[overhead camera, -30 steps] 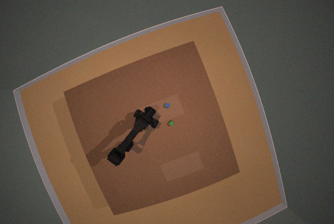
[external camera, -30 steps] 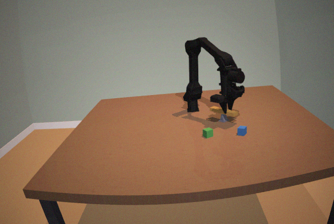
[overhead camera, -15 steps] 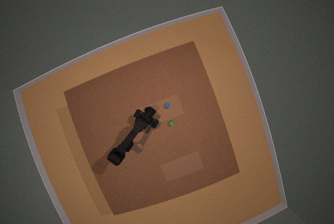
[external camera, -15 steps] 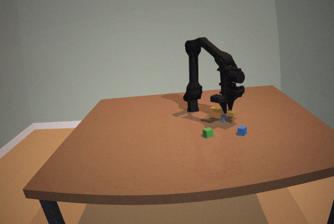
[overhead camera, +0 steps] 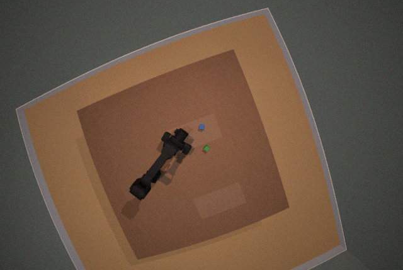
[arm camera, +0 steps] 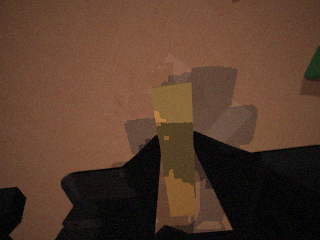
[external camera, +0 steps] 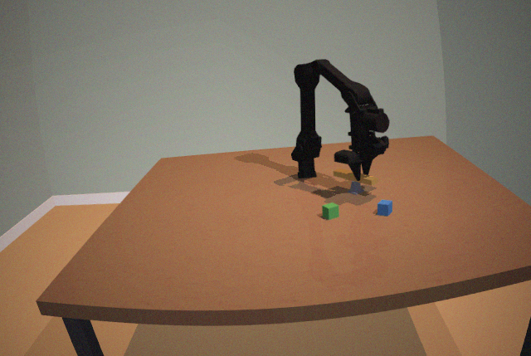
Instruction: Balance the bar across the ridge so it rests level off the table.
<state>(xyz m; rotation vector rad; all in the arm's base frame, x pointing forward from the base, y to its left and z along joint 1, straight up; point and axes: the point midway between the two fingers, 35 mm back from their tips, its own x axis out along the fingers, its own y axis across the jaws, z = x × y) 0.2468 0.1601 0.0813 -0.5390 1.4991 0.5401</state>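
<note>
Now: the yellow bar 20 mm behind my gripper tip and 20 mm to the right of it. The rest, counted from my gripper tip: blue cube: 180 mm ahead, 40 mm to the left, 30 mm below; then green cube: 160 mm ahead, 120 mm to the right, 30 mm below.
</note>
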